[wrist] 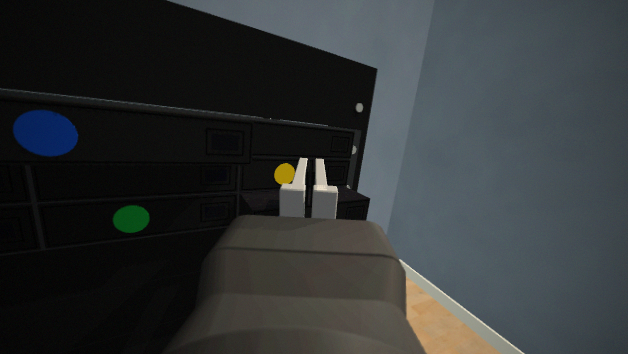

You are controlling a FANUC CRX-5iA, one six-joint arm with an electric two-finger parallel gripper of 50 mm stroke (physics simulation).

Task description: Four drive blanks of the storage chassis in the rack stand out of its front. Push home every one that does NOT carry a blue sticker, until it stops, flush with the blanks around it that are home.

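Frame: origin at the arm's base, x ahead, y left, z up, level; millimetres.
Where they show: gripper, fingertip midpoint: (310, 172).
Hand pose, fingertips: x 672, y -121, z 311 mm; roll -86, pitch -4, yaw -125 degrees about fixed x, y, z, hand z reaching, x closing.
Each offset is from my fingertips to the top centre of the thing. "spot": to the spot under its first point.
My gripper (310, 172) is shut and empty, with a narrow gap between its pale fingers. Its tips are in front of the right column, just right of the yellow sticker {dx +33, dy +4, dz +0 mm} (284, 173); contact is not clear. The black blank with the blue sticker {dx +63, dy +95, dz +33 mm} (150, 135) stands out at upper left. The lower right blank {spot: dx +15, dy +30, dz -24 mm} (262, 200) stands out, its top face showing; the gripper hides much of its front. The yellow-stickered blank {spot: dx +34, dy +25, dz -11 mm} (260, 176) and the upper right blank {dx +91, dy -17, dz +33 mm} (295, 141) sit further back. The blank with the green sticker {spot: dx +38, dy +87, dz -39 mm} (172, 216) looks level with the blank above it {spot: dx +39, dy +111, dz -13 mm} (125, 182).
A plain black panel (200, 65) rises above the chassis, with a pale screw {dx +42, dy -81, dz +62 mm} (359, 107) at its right edge. A blue-grey wall (515, 150) stands to the right, with a white skirting board (460, 305) and wooden floor (435, 317) at lower right.
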